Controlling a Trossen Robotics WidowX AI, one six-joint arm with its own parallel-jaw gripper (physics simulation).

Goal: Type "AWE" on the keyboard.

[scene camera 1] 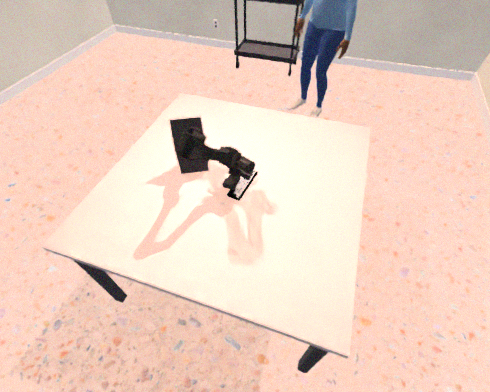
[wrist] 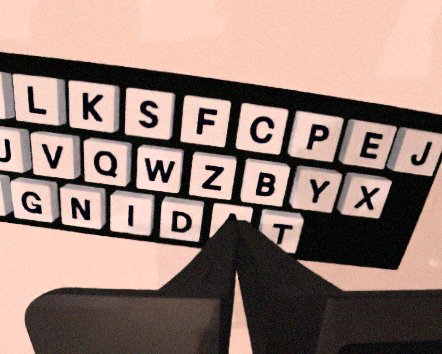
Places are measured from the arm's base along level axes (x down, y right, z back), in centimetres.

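Pixels of known places: gripper, fingertip midpoint: [scene camera 1: 236,184] [wrist: 235,229].
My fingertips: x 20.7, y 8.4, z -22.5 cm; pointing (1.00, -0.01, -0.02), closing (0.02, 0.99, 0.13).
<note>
Behind a point stands the place of what it marks.
The black keyboard [scene camera 1: 233,196] @(z -23.1, x 20.7, y 16.1 cm) [wrist: 350,249] @(z -21.0, x 20.7, y 13.3 cm) with white letter keys lies on the table, partly hidden by the arm in the scene view. My gripper [wrist: 235,229] @(z -22.5, x 20.7, y 8.4 cm) is shut and empty. In the wrist view its tips overlap the A key [wrist: 220,226] @(z -22.8, x 20.6, y 7.8 cm), between the D key [wrist: 181,222] @(z -23.4, x 20.2, y 6.3 cm) and the T key [wrist: 283,234] @(z -22.4, x 20.2, y 10.3 cm), and hide most of its letter. Whether the tips touch the key I cannot tell. The W key [wrist: 159,170] @(z -25.6, x 20.2, y 5.8 cm) is in the middle row, up and left of the tips. The E key [wrist: 367,146] @(z -25.7, x 20.2, y 13.5 cm) is in the top row, to the upper right.
The white table [scene camera 1: 300,240] @(z -57.6, x 21.8, y 32.9 cm) bears the arm's black base plate [scene camera 1: 194,164] @(z 0.9, x 16.1, y 3.5 cm) behind and left of the keyboard. Shadows of the arm fall across the table top. A person [scene camera 1: 325,45] in blue stands beyond the table's far edge, beside a black shelf cart [scene camera 1: 265,51].
</note>
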